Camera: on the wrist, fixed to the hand. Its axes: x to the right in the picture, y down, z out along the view.
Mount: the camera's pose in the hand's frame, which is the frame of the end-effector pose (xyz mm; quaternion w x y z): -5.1 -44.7 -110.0 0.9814 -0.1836 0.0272 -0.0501
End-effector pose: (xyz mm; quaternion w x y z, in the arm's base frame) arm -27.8 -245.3 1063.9 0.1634 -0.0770 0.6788 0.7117
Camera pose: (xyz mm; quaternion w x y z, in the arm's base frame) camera -20.3 -353.9 1016.2 0.1634 -0.1589 0.5361 0.8128
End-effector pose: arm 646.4 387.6 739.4 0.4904 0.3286 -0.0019 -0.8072
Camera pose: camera 671.2 450.0 641.3 0.5012 0.2545 0.1761 -0.8081
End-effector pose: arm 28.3 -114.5 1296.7 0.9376 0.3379 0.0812 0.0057
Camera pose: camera 4.1 -79.7 1185.7 0.9803 0.1552 0.1211 -0.0173
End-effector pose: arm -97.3 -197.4 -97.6 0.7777 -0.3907 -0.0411 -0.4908
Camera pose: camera -170.6 -274.5 -150.6 0.6680 -0.5108 0.0514 -0.5388
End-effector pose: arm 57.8 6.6 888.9 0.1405 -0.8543 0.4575 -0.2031
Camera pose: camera 35.3 29.1 1003.4 0.0416 0.8815 -0.4472 0.1456
